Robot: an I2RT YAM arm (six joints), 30 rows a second.
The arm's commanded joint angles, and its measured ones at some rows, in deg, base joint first. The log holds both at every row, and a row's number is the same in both.
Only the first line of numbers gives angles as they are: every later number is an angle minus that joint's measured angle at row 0.
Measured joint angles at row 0:
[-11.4, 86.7, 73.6, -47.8, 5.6, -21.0]
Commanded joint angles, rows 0 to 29:
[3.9, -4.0, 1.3, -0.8, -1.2, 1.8]
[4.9, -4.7, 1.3, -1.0, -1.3, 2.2]
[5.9, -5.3, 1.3, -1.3, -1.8, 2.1]
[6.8, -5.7, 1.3, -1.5, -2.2, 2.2]
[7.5, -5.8, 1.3, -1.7, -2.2, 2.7]
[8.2, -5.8, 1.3, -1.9, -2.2, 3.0]
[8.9, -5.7, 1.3, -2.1, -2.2, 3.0]
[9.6, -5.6, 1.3, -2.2, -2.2, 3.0]
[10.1, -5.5, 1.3, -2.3, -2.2, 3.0]
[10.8, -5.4, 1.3, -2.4, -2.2, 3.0]
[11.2, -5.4, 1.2, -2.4, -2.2, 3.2]
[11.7, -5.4, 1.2, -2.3, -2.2, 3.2]
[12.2, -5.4, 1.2, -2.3, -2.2, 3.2]
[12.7, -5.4, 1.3, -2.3, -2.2, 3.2]
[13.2, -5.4, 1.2, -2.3, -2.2, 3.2]
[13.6, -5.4, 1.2, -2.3, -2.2, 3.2]
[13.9, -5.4, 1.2, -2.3, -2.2, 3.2]
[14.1, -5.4, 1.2, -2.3, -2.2, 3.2]
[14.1, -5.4, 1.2, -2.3, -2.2, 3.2]
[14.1, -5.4, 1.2, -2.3, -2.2, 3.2]
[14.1, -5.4, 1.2, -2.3, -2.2, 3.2]
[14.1, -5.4, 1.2, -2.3, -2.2, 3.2]
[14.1, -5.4, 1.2, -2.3, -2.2, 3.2]
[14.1, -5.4, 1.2, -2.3, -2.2, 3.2]
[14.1, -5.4, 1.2, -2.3, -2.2, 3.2]
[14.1, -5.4, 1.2, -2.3, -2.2, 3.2]
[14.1, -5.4, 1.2, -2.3, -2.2, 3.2]
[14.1, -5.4, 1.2, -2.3, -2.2, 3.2]
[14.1, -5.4, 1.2, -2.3, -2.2, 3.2]
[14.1, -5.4, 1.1, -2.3, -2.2, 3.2]
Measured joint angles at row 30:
[13.9, -5.6, 0.0, -2.1, -1.5, 2.0]
